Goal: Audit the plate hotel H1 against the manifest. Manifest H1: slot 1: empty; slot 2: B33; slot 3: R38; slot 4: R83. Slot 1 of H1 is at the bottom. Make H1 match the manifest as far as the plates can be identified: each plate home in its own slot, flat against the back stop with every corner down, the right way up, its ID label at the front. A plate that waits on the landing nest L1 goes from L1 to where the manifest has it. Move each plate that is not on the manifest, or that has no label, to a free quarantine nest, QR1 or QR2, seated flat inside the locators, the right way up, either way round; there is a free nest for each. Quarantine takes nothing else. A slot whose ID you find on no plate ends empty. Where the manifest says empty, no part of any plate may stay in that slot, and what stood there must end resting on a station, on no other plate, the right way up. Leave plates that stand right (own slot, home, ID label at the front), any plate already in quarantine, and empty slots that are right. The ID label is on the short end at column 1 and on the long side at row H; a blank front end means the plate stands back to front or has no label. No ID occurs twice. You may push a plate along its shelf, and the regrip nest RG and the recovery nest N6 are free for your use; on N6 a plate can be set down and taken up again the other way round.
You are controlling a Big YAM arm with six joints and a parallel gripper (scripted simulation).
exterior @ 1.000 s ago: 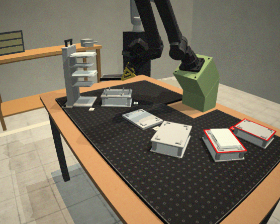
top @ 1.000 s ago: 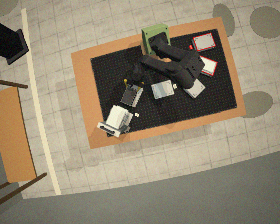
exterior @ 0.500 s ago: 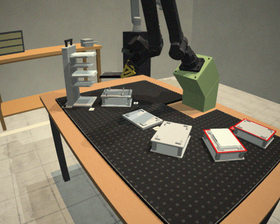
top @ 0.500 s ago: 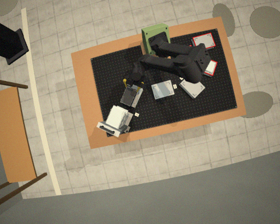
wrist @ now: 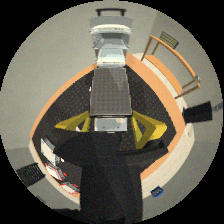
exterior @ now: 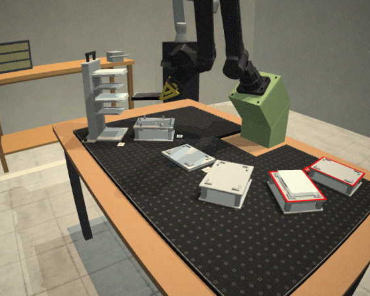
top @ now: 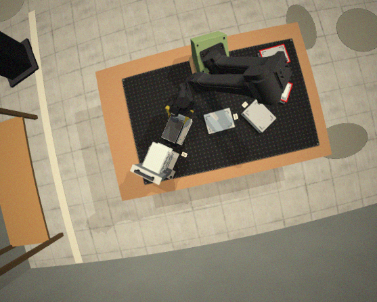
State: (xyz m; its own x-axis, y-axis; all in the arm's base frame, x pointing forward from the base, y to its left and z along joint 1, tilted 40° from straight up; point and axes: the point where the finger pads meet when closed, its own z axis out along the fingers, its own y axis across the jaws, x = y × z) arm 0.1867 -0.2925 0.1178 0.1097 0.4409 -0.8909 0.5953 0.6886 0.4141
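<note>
My gripper is now 50 mm to the left of the dark plate and 40 mm short of it. Also, from my hand: flat nest (210 mm to the left, 170 mm below, 90 mm ahead); plate hotel H1 (230 mm to the right, 180 mm ahead, 20 mm below); N6 tag (320 mm to the left, 180 mm below, 110 mm ahead).
</note>
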